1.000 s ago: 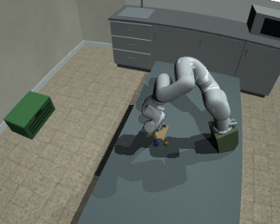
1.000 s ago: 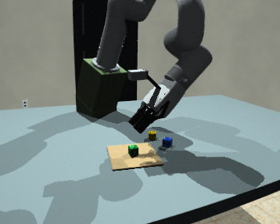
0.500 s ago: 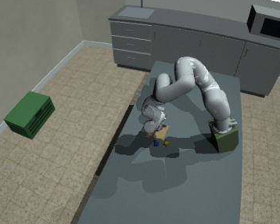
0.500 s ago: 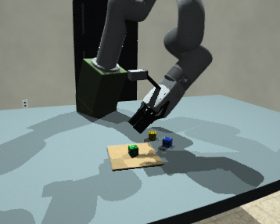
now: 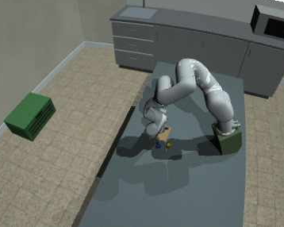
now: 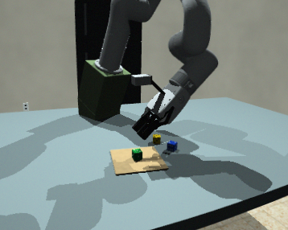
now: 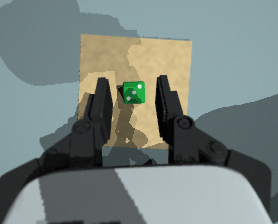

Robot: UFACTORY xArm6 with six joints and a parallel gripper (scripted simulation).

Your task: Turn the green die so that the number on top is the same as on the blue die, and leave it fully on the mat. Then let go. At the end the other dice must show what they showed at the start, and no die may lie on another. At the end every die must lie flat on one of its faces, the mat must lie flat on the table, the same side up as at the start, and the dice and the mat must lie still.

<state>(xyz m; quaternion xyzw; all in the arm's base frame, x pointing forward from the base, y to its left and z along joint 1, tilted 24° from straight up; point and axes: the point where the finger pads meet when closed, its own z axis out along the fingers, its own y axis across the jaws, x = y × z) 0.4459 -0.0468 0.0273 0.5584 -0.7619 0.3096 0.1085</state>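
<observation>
The green die lies 8 cm below my hand and 2 cm to the right of it. The rest, counted from my hand: yellow die (10 cm to the left, 8 cm below, 8 cm behind); tan mat (9 cm below, 2 cm to the right); blue die (11 cm to the left, 8 cm below, 1 cm behind).
</observation>
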